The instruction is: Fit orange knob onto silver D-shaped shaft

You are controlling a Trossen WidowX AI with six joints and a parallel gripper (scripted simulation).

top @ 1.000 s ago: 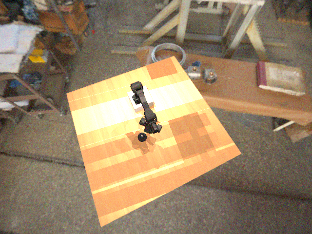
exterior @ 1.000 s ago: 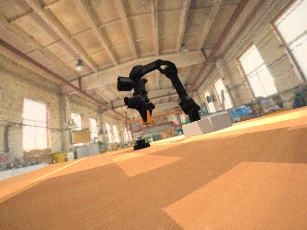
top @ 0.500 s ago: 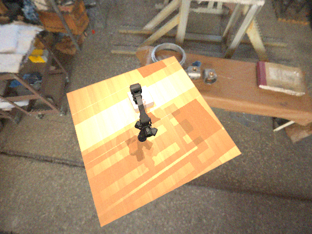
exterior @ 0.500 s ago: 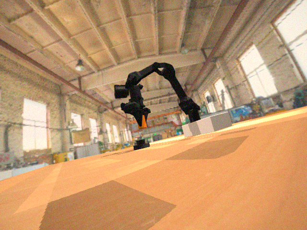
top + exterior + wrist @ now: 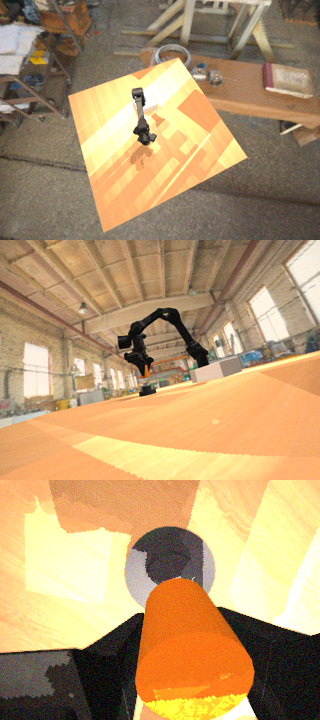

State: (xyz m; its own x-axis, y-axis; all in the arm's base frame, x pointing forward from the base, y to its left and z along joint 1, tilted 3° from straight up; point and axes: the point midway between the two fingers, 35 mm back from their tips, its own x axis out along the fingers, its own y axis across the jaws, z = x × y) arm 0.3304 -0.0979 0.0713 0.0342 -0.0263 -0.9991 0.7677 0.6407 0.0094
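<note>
The round dark pedestal lies 60 mm below my gripper tip. From my gripper tip the other things lie so: orange knob 30 mm above.
</note>
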